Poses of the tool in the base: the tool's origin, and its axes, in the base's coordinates. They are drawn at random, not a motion.
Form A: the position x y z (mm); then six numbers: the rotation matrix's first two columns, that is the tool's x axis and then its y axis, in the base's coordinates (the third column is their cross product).
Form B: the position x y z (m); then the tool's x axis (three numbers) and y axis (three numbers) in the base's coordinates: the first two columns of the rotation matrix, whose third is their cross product. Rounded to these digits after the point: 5 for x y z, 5 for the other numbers.
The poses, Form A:
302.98 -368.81 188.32 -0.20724 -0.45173 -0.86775 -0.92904 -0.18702 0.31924
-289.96 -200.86 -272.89 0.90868 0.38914 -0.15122 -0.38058 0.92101 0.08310
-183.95 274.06 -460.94 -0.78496 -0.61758 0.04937 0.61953 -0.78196 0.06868
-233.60 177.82 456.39 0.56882 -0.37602 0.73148 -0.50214 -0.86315 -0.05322
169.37 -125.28 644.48 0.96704 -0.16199 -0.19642 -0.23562 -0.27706 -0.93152
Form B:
0.30298 -0.36881 0.18832 -0.20724 -0.45173 -0.86775 -0.92904 -0.18702 0.31924
-0.28996 -0.20086 -0.27289 0.90868 0.38914 -0.15122 -0.38058 0.92101 0.08310
-0.18395 0.27406 -0.46094 -0.78496 -0.61758 0.04937 0.61953 -0.78196 0.06868
-0.23360 0.17782 0.45639 0.56882 -0.37602 0.73148 -0.50214 -0.86315 -0.05322
0.16937 -0.12528 0.64448 0.96704 -0.16199 -0.19642 -0.23562 -0.27706 -0.93152

